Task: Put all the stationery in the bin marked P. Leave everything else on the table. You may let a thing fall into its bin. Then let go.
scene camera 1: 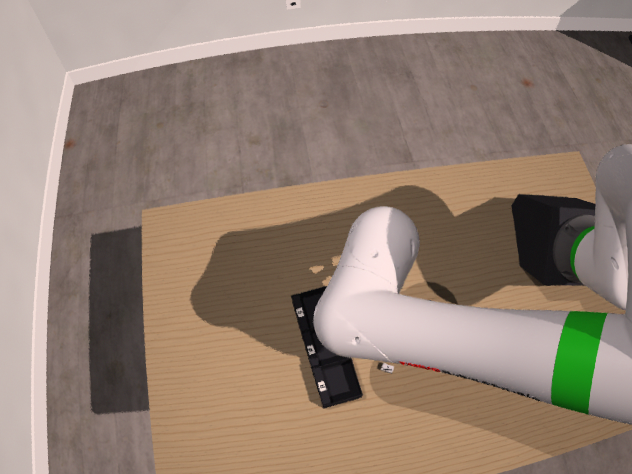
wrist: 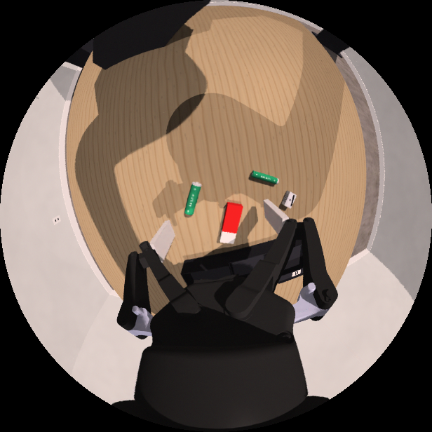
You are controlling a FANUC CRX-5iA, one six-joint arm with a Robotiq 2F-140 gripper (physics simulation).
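Places are measured from the arm's base along level axes (x down, y ahead, z right), in millimetres.
Pixels of known places: arm's base at its link origin: (scene camera 1: 582, 248).
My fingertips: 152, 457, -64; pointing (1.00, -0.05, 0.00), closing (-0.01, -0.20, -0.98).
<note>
Ahead of a thing's pixels: the offset from my fingertips to its top centre, as dx, dy, dz. "pt": to the spot under its first point. Level surfaces: height alone.
A red and white eraser (wrist: 231, 220) lies on the table between and beyond the fingertips in the wrist view. A small grey-white sharpener @[+12, -25, -120] (wrist: 289, 200) (scene camera 1: 386, 367) lies just beyond the right fingertip in the wrist view, and below the arm in the scene view. A row of three joined black bins (wrist: 189, 270) @[pt -12, +110, -182] (scene camera 1: 325, 397) stands close to the eraser. Its labels are too small to read surely, so I cannot tell which is P. My gripper (wrist: 216, 218) is open, with nothing between its fingers, above the table near the bins; the arm hides it in the scene view.
Two green batteries (wrist: 193, 199) (wrist: 264, 177) lie on the wooden table @[dx +23] (scene camera 1: 219, 408), one left of the eraser and one near the sharpener in the wrist view. The white arm (scene camera 1: 459, 331) covers part of the bins in the scene view. The dark robot base (scene camera 1: 536, 239) stands at the right.
</note>
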